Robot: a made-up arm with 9 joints. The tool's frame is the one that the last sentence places. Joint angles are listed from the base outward.
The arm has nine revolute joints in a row. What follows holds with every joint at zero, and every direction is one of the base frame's. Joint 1 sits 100 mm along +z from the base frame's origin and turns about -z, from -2.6 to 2.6 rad. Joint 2 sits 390 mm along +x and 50 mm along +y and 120 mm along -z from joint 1 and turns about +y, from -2.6 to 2.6 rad. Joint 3 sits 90 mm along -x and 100 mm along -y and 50 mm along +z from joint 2 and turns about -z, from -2.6 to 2.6 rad. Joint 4 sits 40 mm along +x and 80 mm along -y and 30 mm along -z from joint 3 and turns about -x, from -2.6 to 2.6 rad. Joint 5 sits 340 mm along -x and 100 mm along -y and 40 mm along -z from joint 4 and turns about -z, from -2.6 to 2.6 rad. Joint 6 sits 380 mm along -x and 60 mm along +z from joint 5 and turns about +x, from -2.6 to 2.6 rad. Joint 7 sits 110 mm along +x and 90 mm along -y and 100 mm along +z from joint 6 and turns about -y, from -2.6 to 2.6 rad. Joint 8 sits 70 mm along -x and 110 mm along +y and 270 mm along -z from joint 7 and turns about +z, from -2.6 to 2.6 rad. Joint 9 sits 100 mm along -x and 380 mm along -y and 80 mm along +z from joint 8 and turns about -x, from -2.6 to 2.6 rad. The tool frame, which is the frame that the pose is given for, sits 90 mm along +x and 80 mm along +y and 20 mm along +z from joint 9; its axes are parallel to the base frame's.
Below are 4 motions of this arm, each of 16 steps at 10 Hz.
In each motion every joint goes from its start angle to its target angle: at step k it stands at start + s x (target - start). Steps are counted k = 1, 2, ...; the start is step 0. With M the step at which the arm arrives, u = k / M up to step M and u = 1 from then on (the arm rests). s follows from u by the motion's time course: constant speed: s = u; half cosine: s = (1 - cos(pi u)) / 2; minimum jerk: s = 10 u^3 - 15 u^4 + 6 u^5.
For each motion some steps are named. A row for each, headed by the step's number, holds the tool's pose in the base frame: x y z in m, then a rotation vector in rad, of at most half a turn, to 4 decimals.
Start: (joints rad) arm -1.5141 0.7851 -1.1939 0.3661 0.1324 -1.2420 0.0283 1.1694 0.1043
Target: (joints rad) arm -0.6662 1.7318 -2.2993 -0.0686 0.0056 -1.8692 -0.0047 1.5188 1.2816
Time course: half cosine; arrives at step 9
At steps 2, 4, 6, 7, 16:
2: 0.5501 0.4729 0.0439 0.7259 0.6896 -1.9852
4: 0.5888 0.3982 -0.1651 0.1379 1.0308 -1.9354
6: 0.4923 0.2659 -0.3480 -0.4066 1.7065 -1.8169
7: 0.4212 0.2284 -0.3830 -0.5378 2.0502 -1.7037
16: 0.3535 0.2104 -0.3925 -0.5934 2.3769 -1.5543

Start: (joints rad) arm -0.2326 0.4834 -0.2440 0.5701 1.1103 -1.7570 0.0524 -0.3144 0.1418
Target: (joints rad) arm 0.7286 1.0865 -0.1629 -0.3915 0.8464 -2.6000 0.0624 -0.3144 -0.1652
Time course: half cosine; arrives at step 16
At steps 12, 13, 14, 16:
12: 0.3385 -0.1546 0.6351 -1.6733 1.5369 0.5517
13: 0.3508 -0.2014 0.6356 -1.5493 1.5828 0.5873
14: 0.3565 -0.2370 0.6351 -1.4556 1.6111 0.6090
16: 0.3590 -0.2667 0.6342 -1.3777 1.6309 0.6239

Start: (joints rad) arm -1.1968 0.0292 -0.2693 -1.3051 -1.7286 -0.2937 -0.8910 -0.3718 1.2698
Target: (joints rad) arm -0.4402 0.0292 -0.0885 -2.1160 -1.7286 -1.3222 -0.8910 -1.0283 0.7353
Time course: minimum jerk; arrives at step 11
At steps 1, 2, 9, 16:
1: 0.5905 0.2364 -0.5827 -0.0184 -1.5485 1.7127
2: 0.5916 0.2035 -0.5957 -0.0414 -1.4789 1.6389
9: -0.0928 -0.0187 -0.7700 0.2573 -0.0797 -0.3663
16: -0.1279 0.0174 -0.7571 0.2994 -0.0279 -0.4733

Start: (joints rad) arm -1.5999 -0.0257 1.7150 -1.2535 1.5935 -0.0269 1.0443 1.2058 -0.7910
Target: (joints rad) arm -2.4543 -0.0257 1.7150 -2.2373 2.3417 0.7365 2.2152 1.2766 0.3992
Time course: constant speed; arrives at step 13
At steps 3, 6, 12, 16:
3: -0.4083 -0.0976 0.0251 0.6414 0.0889 -0.4903
6: -0.3858 -0.1931 0.0295 0.1979 0.3597 -0.3877
12: -0.2054 -0.3509 0.0529 -0.8916 0.7147 0.3008
16: -0.1555 -0.3612 0.0564 -1.0876 0.7093 0.4711

